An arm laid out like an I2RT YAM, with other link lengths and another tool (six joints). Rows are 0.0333 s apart.
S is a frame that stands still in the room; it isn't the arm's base.
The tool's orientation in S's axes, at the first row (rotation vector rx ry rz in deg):
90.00, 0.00, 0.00
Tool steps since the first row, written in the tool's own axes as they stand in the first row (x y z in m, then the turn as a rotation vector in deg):
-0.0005, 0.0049, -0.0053, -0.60, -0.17, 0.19
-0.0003, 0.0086, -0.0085, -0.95, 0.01, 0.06
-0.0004, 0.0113, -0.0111, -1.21, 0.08, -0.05
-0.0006, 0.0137, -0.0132, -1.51, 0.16, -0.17
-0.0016, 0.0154, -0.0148, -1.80, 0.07, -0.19
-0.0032, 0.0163, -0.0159, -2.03, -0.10, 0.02
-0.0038, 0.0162, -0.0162, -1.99, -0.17, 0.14
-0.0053, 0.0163, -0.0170, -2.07, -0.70, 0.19
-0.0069, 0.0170, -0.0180, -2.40, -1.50, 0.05
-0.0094, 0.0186, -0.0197, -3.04, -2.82, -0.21
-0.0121, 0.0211, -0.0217, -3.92, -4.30, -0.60
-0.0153, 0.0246, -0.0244, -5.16, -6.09, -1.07
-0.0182, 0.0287, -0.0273, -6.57, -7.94, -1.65
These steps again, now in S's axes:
-0.0005, 0.0053, 0.0049, -0.60, -0.19, -0.17
-0.0003, 0.0085, 0.0086, -0.95, -0.06, 0.01
-0.0004, 0.0111, 0.0113, -1.21, 0.05, 0.08
-0.0006, 0.0132, 0.0137, -1.51, 0.17, 0.16
-0.0016, 0.0148, 0.0154, -1.80, 0.19, 0.07
-0.0032, 0.0159, 0.0163, -2.03, -0.02, -0.10
-0.0038, 0.0162, 0.0162, -1.99, -0.14, -0.17
-0.0053, 0.0170, 0.0163, -2.07, -0.19, -0.70
-0.0069, 0.0180, 0.0170, -2.40, -0.05, -1.50
-0.0094, 0.0197, 0.0186, -3.04, 0.21, -2.82
-0.0121, 0.0217, 0.0211, -3.92, 0.60, -4.30
-0.0153, 0.0244, 0.0246, -5.16, 1.07, -6.09
-0.0182, 0.0273, 0.0287, -6.57, 1.65, -7.94

